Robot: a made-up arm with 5 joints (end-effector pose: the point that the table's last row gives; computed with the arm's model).
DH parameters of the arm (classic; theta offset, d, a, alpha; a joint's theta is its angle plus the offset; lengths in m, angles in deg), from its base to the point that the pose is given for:
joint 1: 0 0.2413 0.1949 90
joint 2: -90 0.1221 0.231 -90
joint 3: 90 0.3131 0.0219 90
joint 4: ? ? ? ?
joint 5: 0 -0.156 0.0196 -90
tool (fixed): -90 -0.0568 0 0
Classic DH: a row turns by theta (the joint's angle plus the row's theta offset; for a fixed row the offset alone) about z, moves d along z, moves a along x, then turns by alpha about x.
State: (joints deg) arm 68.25 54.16 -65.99 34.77 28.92
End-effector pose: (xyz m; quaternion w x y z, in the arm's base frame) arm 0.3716 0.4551 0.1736 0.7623 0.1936 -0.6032 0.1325
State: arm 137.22 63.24 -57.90 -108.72 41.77
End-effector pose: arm -0.2205 0.5468 0.5171 0.0778 0.3364 0.2381 -0.9078
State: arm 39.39 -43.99 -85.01 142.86 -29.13
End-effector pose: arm 0.2631 -0.0634 -0.3342 0.5357 -0.4117 -0.5159 -0.5267
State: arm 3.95 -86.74 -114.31 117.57 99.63
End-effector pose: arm -0.1522 -0.2275 -0.1323 0.9270 0.1315 -0.2373 0.2590
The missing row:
joint 4: 0 0.0522 -0.0899 -90
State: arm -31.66 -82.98 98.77 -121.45 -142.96
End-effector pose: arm -0.0567 -0.0800 -0.3011 0.7456 -0.4889 -0.1324 -0.4332
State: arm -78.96 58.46 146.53 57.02 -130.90
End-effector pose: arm -0.0889 -0.4162 0.2450 0.9412 -0.1503 -0.0709 -0.2942
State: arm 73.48 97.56 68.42 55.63 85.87
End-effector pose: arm 0.1196 0.2658 0.4543 0.1449 -0.8498 -0.3914 -0.3219
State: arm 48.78 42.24 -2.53 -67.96 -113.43
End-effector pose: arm 0.6681 0.3029 0.3054 0.2050 -0.4586 -0.8534 0.1394
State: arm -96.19 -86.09 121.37 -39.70 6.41
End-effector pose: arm 0.0426 0.0684 -0.0115 0.0028 0.5500 -0.5032 -0.6665
